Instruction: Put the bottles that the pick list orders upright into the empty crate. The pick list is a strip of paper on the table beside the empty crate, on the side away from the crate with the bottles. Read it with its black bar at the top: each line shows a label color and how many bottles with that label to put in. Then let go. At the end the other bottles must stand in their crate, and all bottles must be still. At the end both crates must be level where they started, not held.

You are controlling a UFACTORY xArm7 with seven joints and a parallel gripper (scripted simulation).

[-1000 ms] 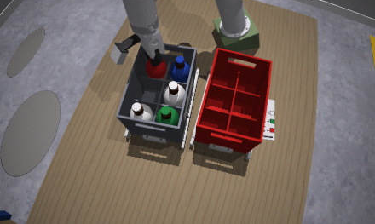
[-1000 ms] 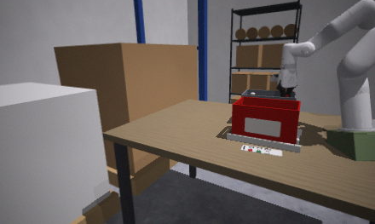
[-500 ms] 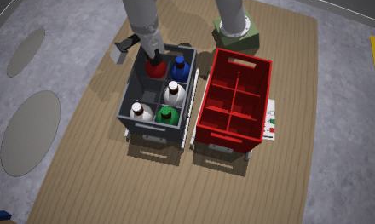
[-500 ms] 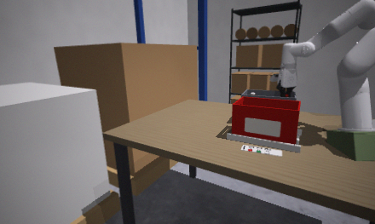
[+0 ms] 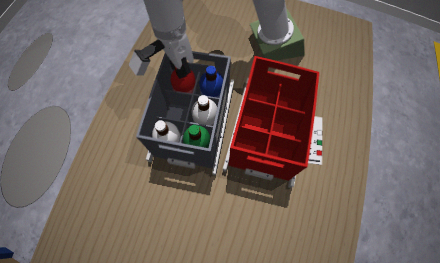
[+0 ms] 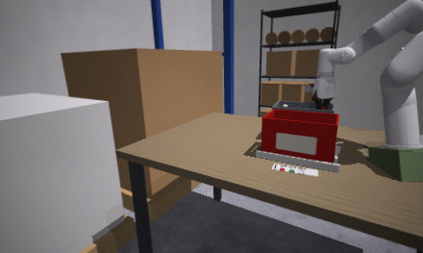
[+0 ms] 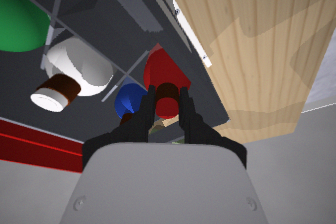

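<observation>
Now: the red-label bottle 7 cm below my hand. The rest, counted from my hand: green bottle 18 cm ahead, 7 cm below, 6 cm to the left; blue-label bottle 9 cm to the left, 7 cm below, 1 cm ahead; grey crate 9 cm ahead, 7 cm below, 3 cm to the left.
</observation>
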